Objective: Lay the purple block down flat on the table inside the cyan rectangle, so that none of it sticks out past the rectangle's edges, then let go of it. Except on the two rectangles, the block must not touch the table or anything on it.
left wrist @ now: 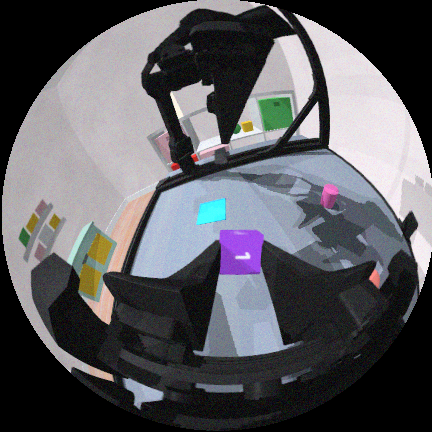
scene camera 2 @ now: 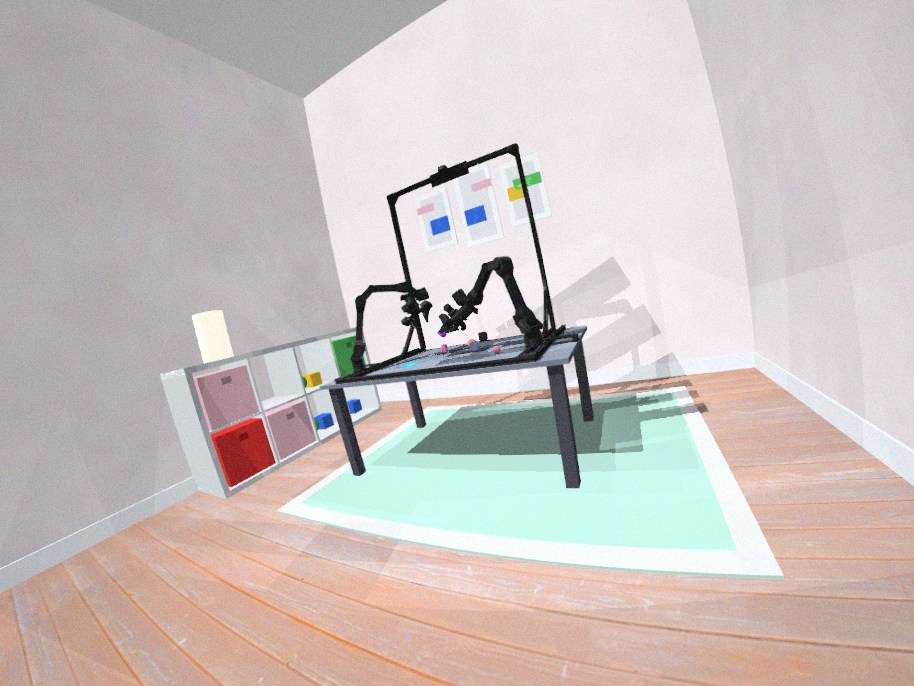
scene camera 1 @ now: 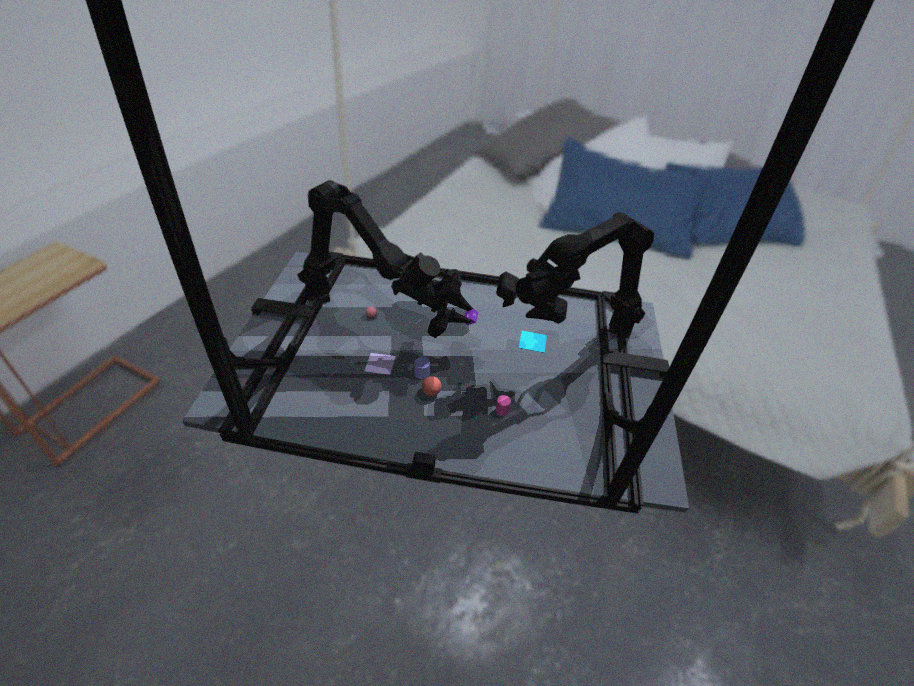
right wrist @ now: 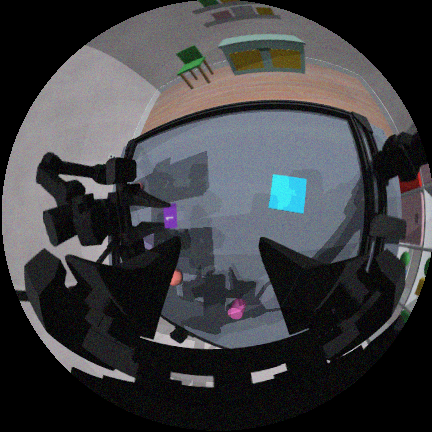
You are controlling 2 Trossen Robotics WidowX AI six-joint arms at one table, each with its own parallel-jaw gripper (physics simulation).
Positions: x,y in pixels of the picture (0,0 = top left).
Scene:
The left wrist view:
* left gripper: 239,244
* right gripper: 225,138
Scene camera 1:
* left gripper: 472,316
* right gripper: 514,310
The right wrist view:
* left gripper: 170,215
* right gripper: 220,241
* cyan rectangle: 287,193

